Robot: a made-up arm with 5 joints.
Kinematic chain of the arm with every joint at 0, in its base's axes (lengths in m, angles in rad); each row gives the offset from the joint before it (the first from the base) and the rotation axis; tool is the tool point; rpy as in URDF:
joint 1: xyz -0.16 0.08 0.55 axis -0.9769 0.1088 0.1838
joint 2: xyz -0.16 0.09 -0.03 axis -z
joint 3: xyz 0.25 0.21 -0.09 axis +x
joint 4: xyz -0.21 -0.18 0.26 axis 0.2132 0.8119 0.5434
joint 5: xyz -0.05 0 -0.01 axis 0.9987 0.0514 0.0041
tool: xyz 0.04 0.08 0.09 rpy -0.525 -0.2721 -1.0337
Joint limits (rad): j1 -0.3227..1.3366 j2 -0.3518..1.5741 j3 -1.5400..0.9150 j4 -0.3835..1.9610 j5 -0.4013..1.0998
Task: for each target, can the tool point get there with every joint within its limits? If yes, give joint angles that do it. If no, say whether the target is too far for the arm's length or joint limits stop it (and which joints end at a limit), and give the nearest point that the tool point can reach.
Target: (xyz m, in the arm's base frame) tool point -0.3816 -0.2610 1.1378
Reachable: no: joint limits stop it (at a limit: joint 1, joint 2, joint 5) | nearest point -0.2396 0.0059 0.8164 | short by 0.441 m
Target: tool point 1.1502 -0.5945 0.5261
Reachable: no: too far | nearest point 0.2337 0.0258 0.6247 | short by 1.111 m
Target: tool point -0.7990 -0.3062 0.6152
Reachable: no: joint limits stop it (at a limit: joint 1, joint 2, joint 3, joint 5) | nearest point -0.5193 -0.0315 0.5977 | short by 0.392 m
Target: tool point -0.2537 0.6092 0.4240
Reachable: yes | joints 0.6781 0.2085 -1.0176 0.0845 0.6930
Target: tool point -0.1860 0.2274 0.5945
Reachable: yes | joints 0.6293 -0.0862 0.2351 1.7165 0.7418
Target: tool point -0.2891 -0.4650 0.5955
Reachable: no: joint limits stop it (at a limit: joint 3, joint 5) | nearest point -0.3119 -0.0940 0.5858 | short by 0.372 m
